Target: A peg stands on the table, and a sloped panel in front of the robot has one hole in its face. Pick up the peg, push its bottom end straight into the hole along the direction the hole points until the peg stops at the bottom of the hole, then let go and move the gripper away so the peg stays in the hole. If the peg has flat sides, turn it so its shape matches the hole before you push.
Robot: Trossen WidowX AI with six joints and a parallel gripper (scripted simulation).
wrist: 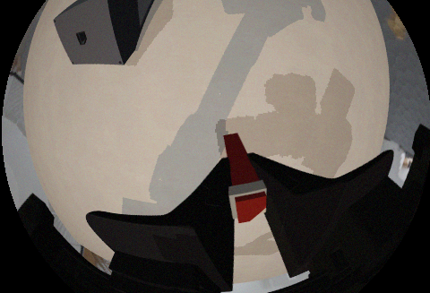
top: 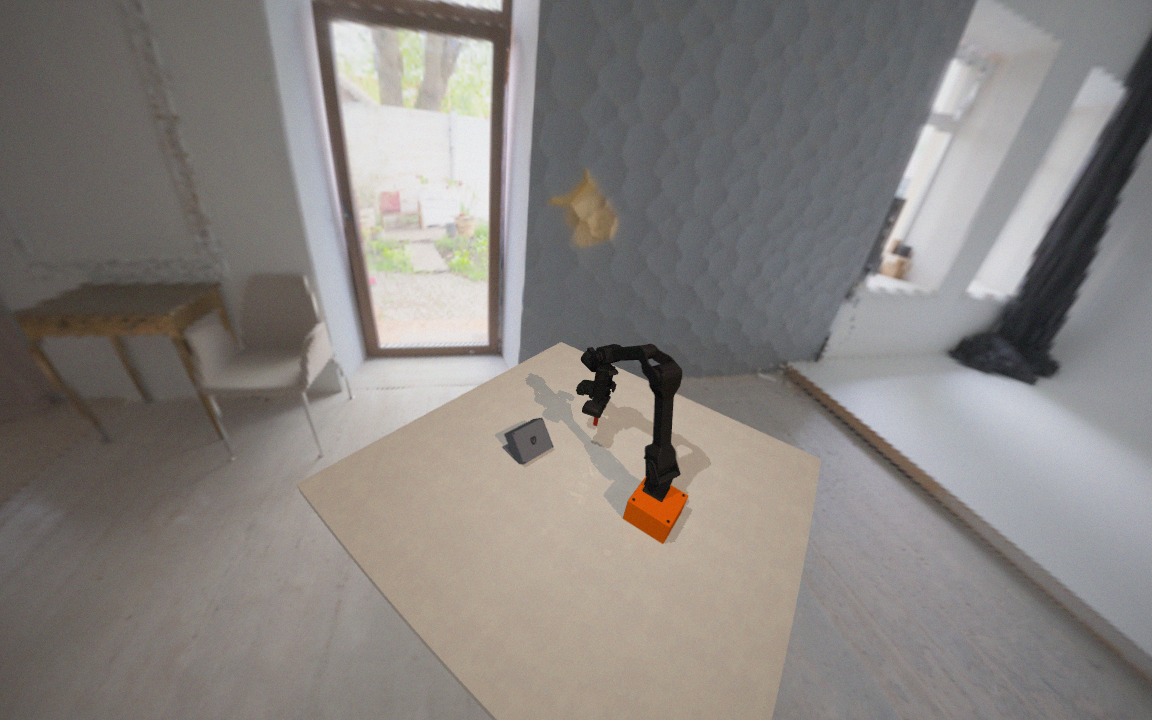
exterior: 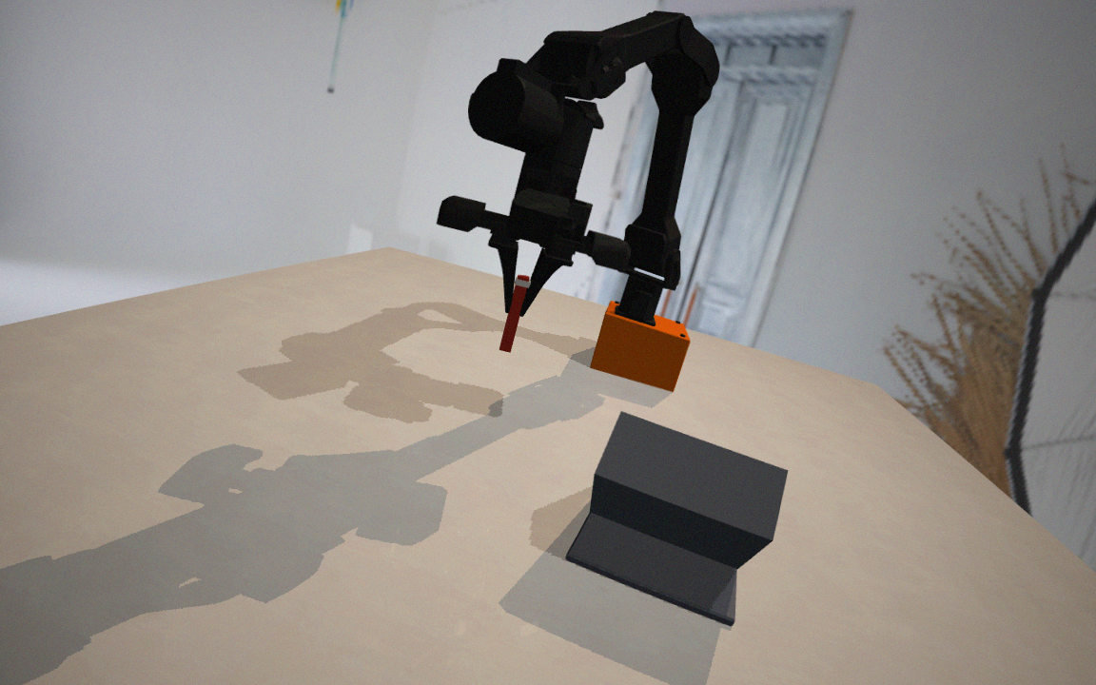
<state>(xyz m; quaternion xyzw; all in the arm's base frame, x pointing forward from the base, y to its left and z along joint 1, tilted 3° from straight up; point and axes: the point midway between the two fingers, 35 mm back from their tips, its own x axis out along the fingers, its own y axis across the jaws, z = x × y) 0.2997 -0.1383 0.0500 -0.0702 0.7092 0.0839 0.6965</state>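
Now: the sloped dark grey panel 19 cm to the left of my gripper tip, 14 cm ahead of it and 7 cm below it. The rest, counted from my gripper tip: red peg (2 cm above).
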